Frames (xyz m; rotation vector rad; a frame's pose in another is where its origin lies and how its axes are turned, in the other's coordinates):
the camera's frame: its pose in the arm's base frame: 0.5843 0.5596 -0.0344 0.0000 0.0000 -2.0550
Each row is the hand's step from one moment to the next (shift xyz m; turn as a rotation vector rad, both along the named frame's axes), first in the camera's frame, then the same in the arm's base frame.
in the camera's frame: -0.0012 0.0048 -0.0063 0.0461 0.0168 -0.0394
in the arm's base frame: 0.0048 -0.0012 -0.0063 -0.0066 -0.0486 -0.0394
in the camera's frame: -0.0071 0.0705 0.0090 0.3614 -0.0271 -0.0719
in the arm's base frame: 0.0657 -0.0265 0.0090 -0.1922 -0.3072 -0.0719
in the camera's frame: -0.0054 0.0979 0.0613 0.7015 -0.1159 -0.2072
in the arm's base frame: 0.0892 -0.0408 0.0613 -0.4291 -0.5669 -0.2072
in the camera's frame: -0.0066 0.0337 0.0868 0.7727 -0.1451 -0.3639
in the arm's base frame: 0.0329 -0.0098 0.0868 -0.4881 -0.6163 -0.3639
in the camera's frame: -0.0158 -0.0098 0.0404 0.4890 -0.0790 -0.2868
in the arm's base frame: -0.0013 0.0185 0.0404 -0.2975 -0.3960 -0.2868
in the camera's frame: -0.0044 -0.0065 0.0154 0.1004 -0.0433 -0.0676
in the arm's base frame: -0.0037 0.0069 0.0154 -0.0851 -0.0687 -0.0676
